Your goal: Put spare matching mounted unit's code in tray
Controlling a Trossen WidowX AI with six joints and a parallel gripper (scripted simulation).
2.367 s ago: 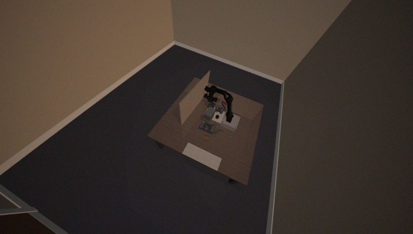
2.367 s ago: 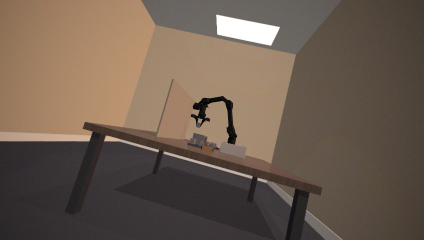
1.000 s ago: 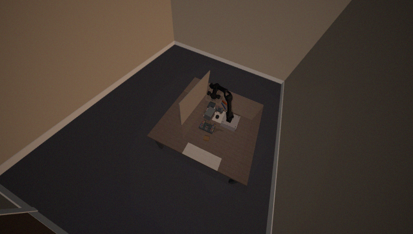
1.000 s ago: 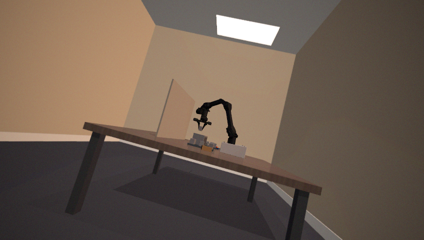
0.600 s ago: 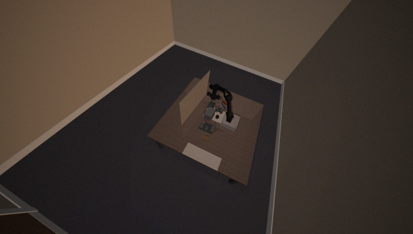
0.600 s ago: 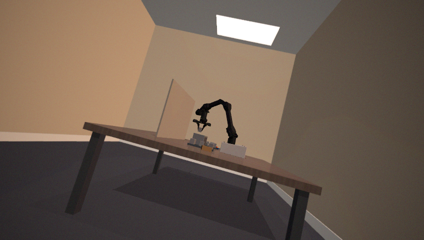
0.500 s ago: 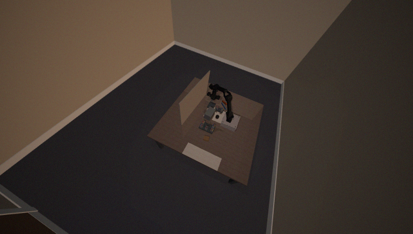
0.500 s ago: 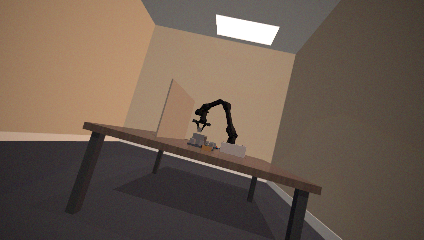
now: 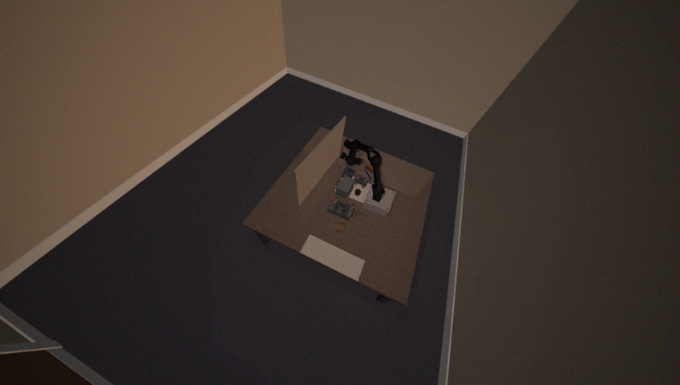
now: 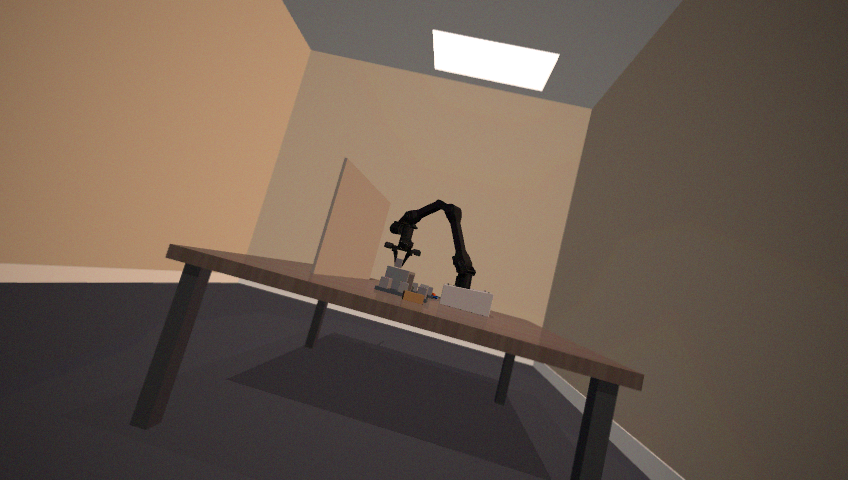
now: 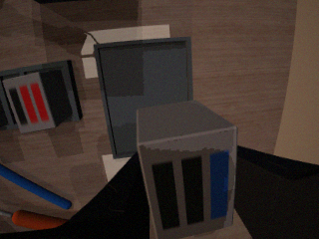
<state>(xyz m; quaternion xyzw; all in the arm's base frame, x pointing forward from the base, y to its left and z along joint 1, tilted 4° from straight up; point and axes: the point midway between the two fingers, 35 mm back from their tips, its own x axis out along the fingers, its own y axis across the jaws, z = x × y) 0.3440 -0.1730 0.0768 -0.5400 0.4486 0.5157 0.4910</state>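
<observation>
Right now my gripper tip is 11 cm above the grey-blue tray, 1 cm to the right of it and 1 cm past it. Round my gripper tip: grey mounted unit (20 cm to the left, 6 cm below, 6 cm behind); blue pen (17 cm behind, 11 cm below, 9 cm to the right); grey spare block (2 cm above).
</observation>
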